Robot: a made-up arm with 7 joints.
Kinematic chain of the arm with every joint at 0, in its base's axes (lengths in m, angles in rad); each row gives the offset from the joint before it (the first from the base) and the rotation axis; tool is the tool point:
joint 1: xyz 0 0 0.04 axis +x
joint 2: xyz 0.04 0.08 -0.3 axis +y
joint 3: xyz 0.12 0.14 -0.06 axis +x
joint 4: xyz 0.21 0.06 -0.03 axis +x
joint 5: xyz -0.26 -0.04 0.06 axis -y
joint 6: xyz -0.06 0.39 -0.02 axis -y
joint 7: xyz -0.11 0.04 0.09 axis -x
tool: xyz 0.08 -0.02 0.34
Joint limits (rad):
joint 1: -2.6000..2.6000
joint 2: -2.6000..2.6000
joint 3: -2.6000..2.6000
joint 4: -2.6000..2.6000
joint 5: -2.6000..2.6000
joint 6: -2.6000..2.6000
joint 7: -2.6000..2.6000
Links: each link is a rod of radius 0.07 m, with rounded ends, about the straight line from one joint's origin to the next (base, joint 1, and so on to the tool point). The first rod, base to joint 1, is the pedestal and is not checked.
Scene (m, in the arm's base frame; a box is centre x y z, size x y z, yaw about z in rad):
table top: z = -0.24
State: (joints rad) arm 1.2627 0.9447 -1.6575 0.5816 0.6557 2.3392 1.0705
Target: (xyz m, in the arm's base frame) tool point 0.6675 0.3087 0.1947
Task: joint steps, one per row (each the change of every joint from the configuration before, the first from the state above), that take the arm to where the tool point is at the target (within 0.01 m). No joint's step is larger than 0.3 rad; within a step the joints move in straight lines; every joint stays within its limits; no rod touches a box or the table.
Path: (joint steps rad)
1: -0.0532 0.0559 0.2813 0.2689 0.0352 0.0327 0.0980
2: -0.0533 0.0560 0.2813 0.2689 0.0353 0.0327 0.0980
3: -0.0532 0.0559 0.2813 0.2689 0.0352 0.0327 0.0980
4: -0.0533 0.0560 0.2813 0.2689 0.0352 0.0327 0.0979
5: -0.0532 0.0559 0.2814 0.2689 0.0352 0.0327 0.0980

